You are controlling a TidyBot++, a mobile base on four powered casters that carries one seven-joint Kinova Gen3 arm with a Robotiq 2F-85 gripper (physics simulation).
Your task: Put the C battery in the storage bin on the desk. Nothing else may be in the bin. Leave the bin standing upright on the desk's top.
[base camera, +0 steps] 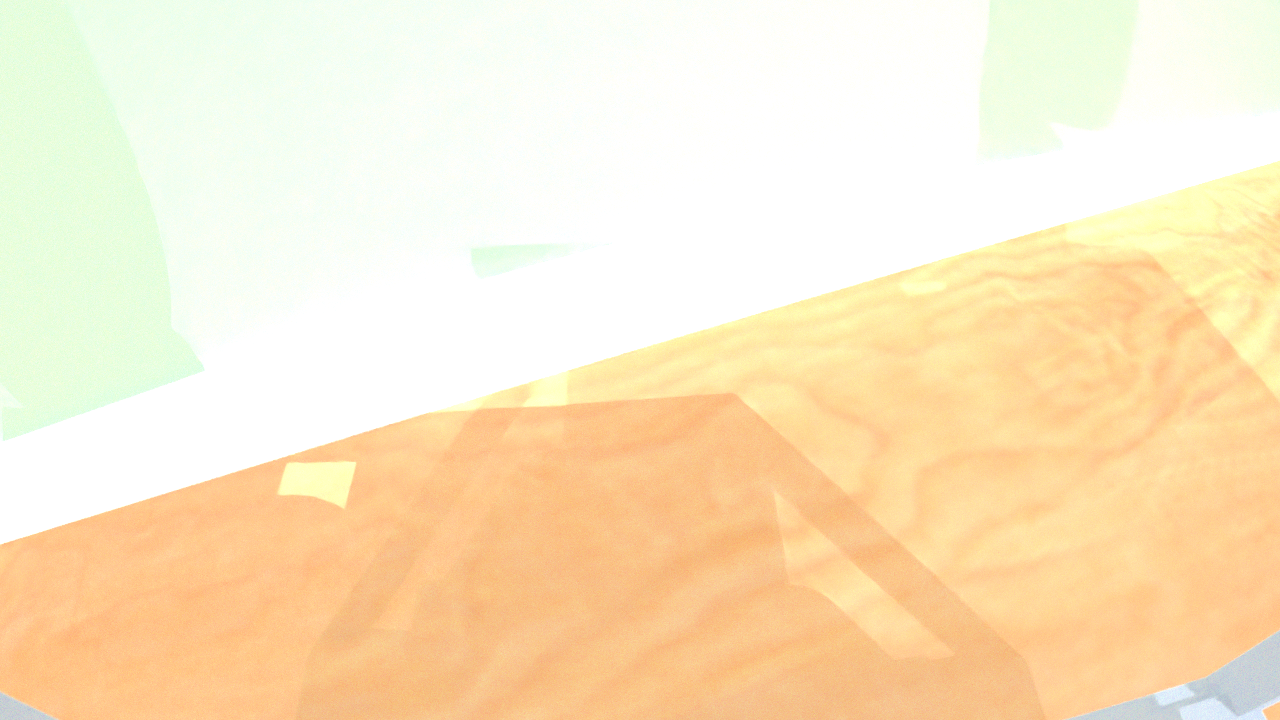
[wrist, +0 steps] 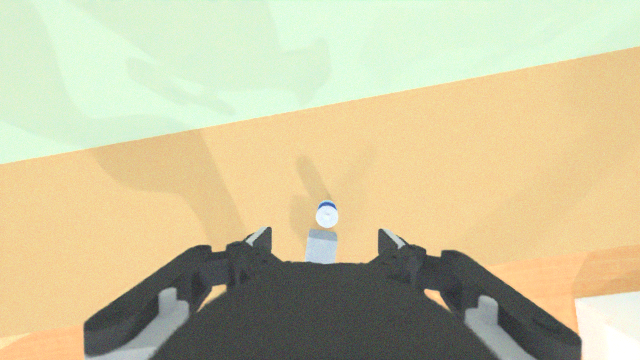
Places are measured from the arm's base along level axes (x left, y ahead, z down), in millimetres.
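Pixels of known places: gripper, fingertip midpoint: (wrist: 324, 239).
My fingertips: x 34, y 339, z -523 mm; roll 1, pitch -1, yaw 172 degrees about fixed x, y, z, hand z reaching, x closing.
Note:
For each thing: its top centre in the pictures, then the offset to it from my fingertips. Level surfaces: height alone.
- small upright cylinder, top centre: (wrist: 327, 217) dz +70, dx -2, dy +2 mm
- tan desk top, surface height: dz +120 mm
- pale grey block, top centre: (wrist: 320, 254) dz +82, dx -2, dy -47 mm
- wooden floor, surface height: dz +920 mm
A small upright cylinder (wrist: 327, 216) with a white top and a blue band, which looks like the battery, stands on the tan desk top (wrist: 450, 130) in the wrist view. My gripper (wrist: 324, 239) is open and empty. In the wrist view, the cylinder shows between the two fingertips in the left-right direction and a little beyond them. The gripper's height above it is hard to tell. I cannot make out a storage bin in either view.
A pale grey block (wrist: 321, 247) is close beside the cylinder, partly hidden by the gripper body. A pale green surface (wrist: 450, 40) lies past the desk's far edge. A white boxy thing (wrist: 607, 325) is at lower right. The base camera shows wooden floor (base camera: 895, 555), overexposed above.

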